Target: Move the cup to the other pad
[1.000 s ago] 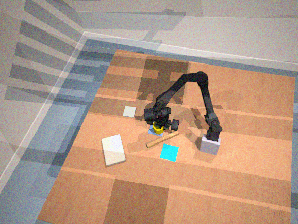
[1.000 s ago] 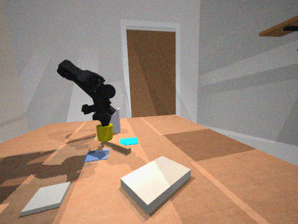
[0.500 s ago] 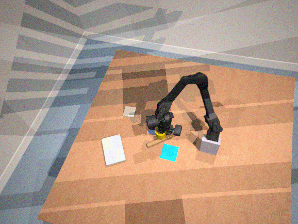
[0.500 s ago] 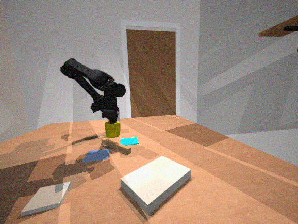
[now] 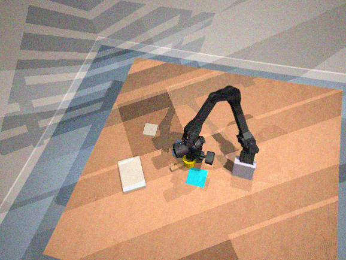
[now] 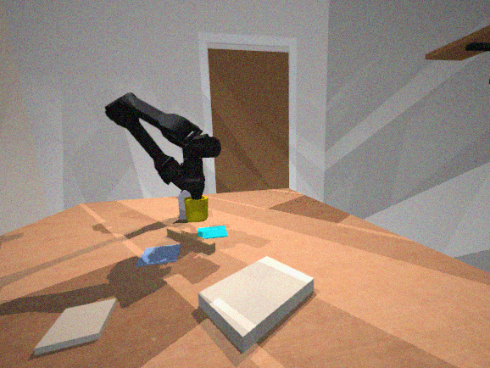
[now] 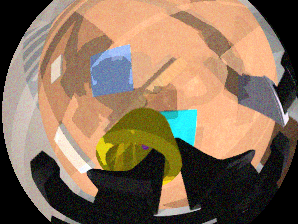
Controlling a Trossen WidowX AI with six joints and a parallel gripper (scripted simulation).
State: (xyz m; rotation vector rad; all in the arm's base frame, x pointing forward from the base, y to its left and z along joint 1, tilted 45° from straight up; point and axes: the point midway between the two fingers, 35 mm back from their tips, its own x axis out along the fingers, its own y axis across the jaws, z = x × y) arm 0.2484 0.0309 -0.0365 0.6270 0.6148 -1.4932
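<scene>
Right now my gripper tip is 4 cm short of the wooden bar, 3 cm to the left of it and 9 cm above it. Also, from my gripper tip: white tile: 32 cm ahead, 18 cm to the right, 9 cm below; then yellow cup: 2 cm ahead; then light blue pad: 10 cm ahead, 10 cm to the right, 11 cm below.
</scene>
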